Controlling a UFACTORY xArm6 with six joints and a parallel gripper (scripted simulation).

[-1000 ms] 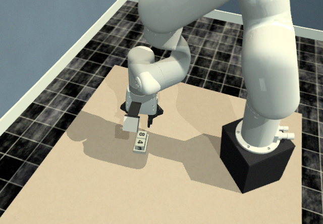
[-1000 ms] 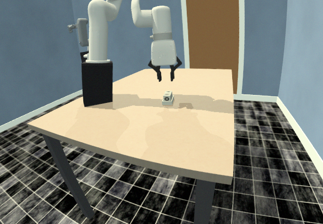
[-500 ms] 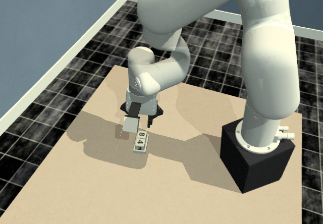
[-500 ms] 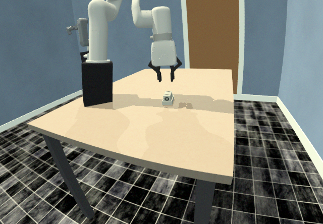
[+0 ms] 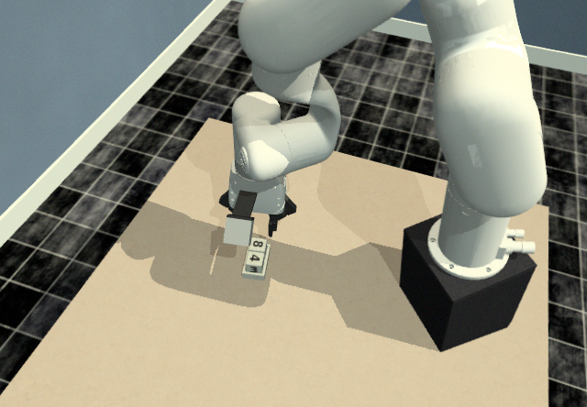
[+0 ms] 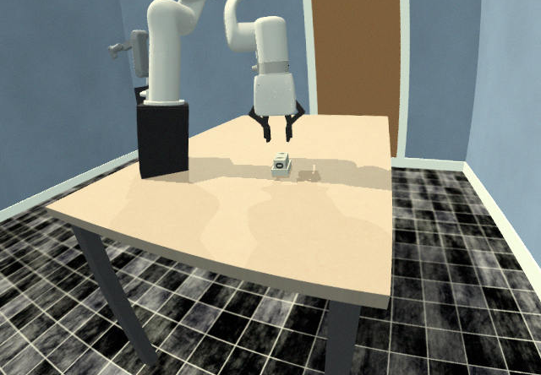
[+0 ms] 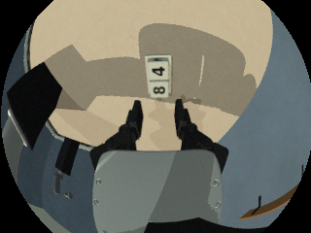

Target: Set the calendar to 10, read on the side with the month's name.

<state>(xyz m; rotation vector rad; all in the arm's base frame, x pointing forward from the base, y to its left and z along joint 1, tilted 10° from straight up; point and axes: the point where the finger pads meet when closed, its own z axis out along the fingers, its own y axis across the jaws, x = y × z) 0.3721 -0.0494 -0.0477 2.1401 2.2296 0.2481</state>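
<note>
The white cube lies 8 cm below my hand. From my hand the other things lie so: tray (2 cm to the left, 10 cm below).
</note>
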